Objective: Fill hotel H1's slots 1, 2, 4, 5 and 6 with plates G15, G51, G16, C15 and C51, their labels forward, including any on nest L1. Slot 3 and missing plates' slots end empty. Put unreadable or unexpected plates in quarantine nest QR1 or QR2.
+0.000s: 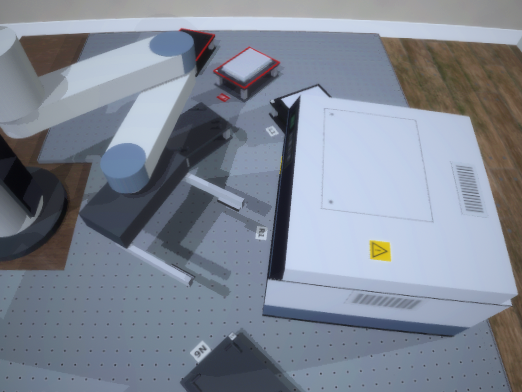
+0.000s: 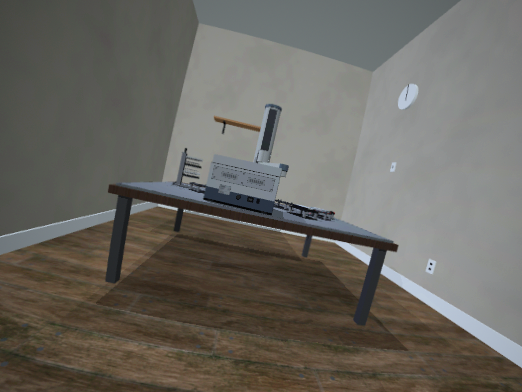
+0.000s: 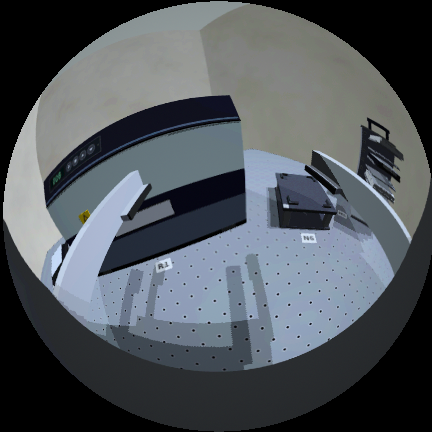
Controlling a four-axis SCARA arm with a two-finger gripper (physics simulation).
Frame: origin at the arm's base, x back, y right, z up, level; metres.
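Seen in the pictures: gripper, fingertip midpoint: point(image 1: 218, 240) point(image 3: 229, 161); arm's base, origin of the base link: point(image 1: 15, 213).
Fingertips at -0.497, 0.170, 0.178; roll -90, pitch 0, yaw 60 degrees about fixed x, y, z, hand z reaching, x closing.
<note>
Offsets run from my fingertips to a thing's top centre, as dx, dy, dz. "pt": to the spot under its first point.
My gripper point(image 1: 212, 241) point(image 3: 229, 161) is open and empty, its fingers wide apart above the table in front of the white device labelled R1 @(-0.292, -0.066, +0.079) point(image 1: 370, 165) point(image 3: 200, 150). A pale flat piece @(pt -0.102, -0.079, -0.079) point(image 3: 150, 217) shows in the device's dark front band; I cannot tell what it is. A white plate @(-0.061, -0.621, -0.101) point(image 1: 248, 65) sits on a red-edged nest @(-0.062, -0.621, -0.110) point(image 1: 230, 79). Another white plate point(image 1: 307, 95) shows partly behind the device, on the nest by the label that looks like L1. A hotel rack point(image 2: 181, 170) point(image 3: 365, 145) stands with several shelves or plates; its label and theirs are unreadable.
Dark nest N6 @(-0.030, +0.222, -0.110) point(image 1: 240, 367) point(image 3: 305, 192) bears no plate. A second red-edged nest @(+0.121, -0.733, -0.110) point(image 1: 206, 44) is partly hidden by the arm. Another dark nest @(+0.080, -0.370, -0.105) point(image 1: 202, 125) stands beneath the arm, left of the device. The arm's column point(image 2: 268, 132) rises behind the device.
</note>
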